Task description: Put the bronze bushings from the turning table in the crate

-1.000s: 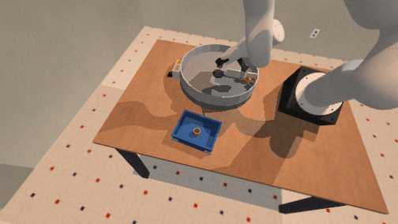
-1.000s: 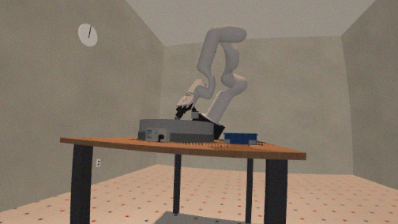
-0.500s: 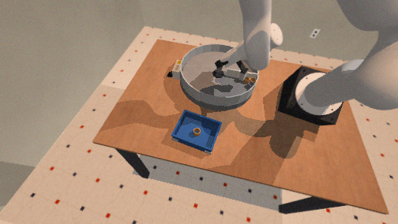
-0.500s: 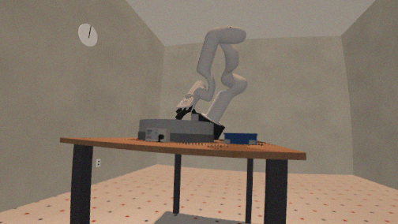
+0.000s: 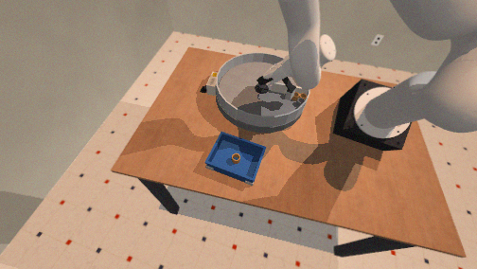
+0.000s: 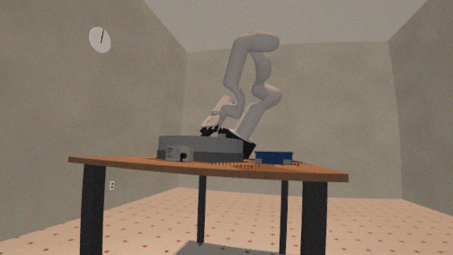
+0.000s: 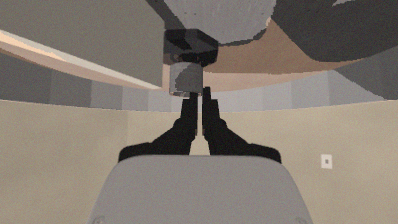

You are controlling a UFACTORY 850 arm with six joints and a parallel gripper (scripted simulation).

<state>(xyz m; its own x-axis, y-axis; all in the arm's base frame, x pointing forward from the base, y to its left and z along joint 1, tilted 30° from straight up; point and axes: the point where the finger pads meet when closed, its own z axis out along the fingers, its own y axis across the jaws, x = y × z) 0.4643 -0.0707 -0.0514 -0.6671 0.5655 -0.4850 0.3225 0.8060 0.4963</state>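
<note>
Now: hand 1 cm to the left of the grey turning table and 6 cm above it. The rest, counted from my hand: blue crate: 1 cm ahead, 35 cm to the left, 9 cm below.
</note>
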